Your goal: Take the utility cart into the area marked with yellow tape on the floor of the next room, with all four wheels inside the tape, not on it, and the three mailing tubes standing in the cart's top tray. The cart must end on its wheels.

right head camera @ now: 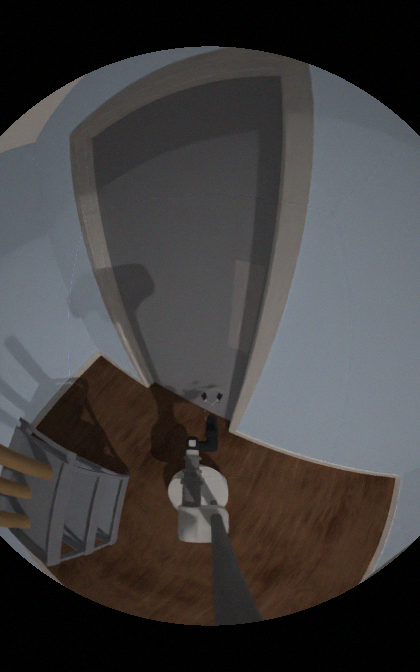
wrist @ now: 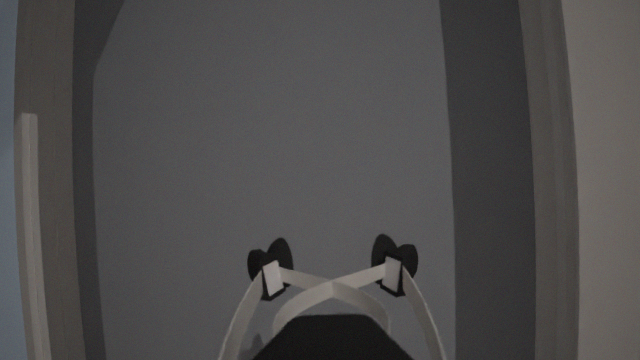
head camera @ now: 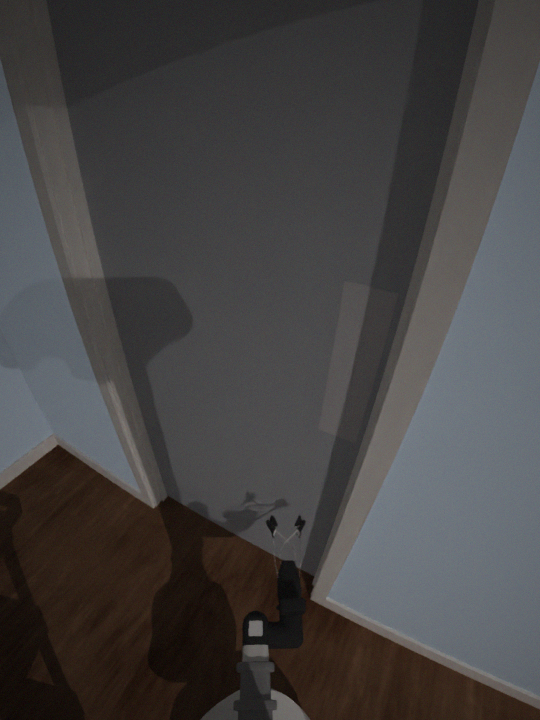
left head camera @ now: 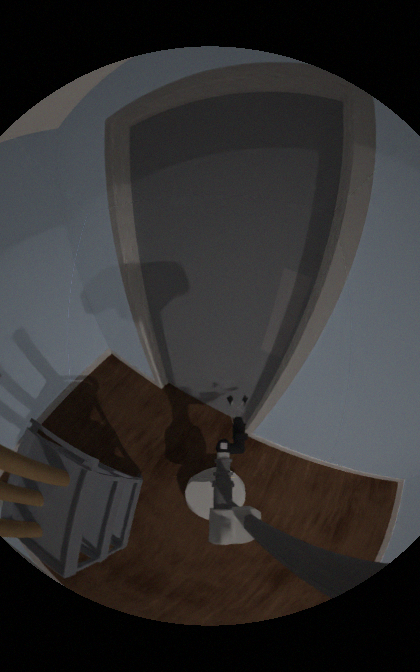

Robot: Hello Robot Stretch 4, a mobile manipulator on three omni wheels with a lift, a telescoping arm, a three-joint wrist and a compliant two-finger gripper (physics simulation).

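Frame: origin at the robot's base, x ahead, y left, z up, level; metres.
Seen in the pictures: gripper, between the fingertips: point(right head camera: 211, 392) point(wrist: 332, 256) point(head camera: 285, 516) point(left head camera: 236, 394).
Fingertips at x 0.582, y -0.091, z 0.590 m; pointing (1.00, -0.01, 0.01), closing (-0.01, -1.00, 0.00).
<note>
Offsets run from my fingertips to a thing's top centre. "spot": to the spot under its first point.
My gripper point(head camera: 285, 525) point(left head camera: 237, 399) point(right head camera: 212, 396) point(wrist: 332, 256) is open and empty, with its fingers apart low in front of the grey door. The grey utility cart {spot: 0.222 m up, 0.898 m back, 0.658 m left} point(left head camera: 72, 540) point(right head camera: 56, 530) stands upright at the lower left of the left and right head views, apart from the gripper. Three tan mailing tubes {spot: 0.392 m up, 0.622 m back, 0.746 m left} point(left head camera: 35, 470) point(right head camera: 25, 462) rise from its top tray; their far ends are cut off by the view edge. The cart's wheels are hidden or too small to tell. The yellow tape does not show in any view.
The grey door point(head camera: 232, 290) point(left head camera: 225, 225) point(right head camera: 185, 225) point(wrist: 275, 125) fills the door frame point(head camera: 459, 232) point(right head camera: 295, 165) and looks closed. A lighter rectangular plate {0.725 m up, 0.051 m ahead, 0.115 m right} point(head camera: 348, 360) point(left head camera: 280, 310) point(right head camera: 239, 300) is on its right side. Blue walls point(head camera: 465, 465) flank the frame, and a wall corner is at the left.
</note>
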